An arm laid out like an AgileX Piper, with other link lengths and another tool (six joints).
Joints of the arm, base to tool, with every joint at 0 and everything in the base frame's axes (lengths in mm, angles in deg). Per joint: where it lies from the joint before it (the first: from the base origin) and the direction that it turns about. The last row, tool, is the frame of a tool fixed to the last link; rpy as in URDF.
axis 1: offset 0.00 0.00 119.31 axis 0 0 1
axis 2: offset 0.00 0.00 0.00 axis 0 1 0
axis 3: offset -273.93 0.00 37.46 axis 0 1 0
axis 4: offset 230.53 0.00 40.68 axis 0.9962 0 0.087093
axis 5: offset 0.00 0.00 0.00 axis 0 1 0
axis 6: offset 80.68 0.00 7.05 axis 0.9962 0 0.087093
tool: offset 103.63 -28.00 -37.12 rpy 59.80 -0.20 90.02
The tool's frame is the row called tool.
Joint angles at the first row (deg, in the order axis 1, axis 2, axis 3, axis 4, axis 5, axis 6):
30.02 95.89 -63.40 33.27 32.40 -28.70
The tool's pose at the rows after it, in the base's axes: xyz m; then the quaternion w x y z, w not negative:
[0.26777, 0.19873, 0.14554, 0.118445, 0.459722, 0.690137, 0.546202]
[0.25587, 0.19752, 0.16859, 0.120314, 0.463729, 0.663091, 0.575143]
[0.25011, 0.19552, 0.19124, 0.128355, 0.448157, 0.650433, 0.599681]
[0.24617, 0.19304, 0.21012, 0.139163, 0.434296, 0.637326, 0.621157]
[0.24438, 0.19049, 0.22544, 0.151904, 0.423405, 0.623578, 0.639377]
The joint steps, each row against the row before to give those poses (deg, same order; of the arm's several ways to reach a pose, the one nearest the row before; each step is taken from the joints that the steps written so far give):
0.00 -7.31 5.48 7.94 -3.47 0.00
0.00 -5.56 1.88 2.26 -0.10 0.72
0.00 -4.21 0.00 0.00 0.60 0.12
0.00 -3.44 0.00 0.00 -0.10 0.00
0.00 -2.66 0.00 0.00 -0.75 0.00

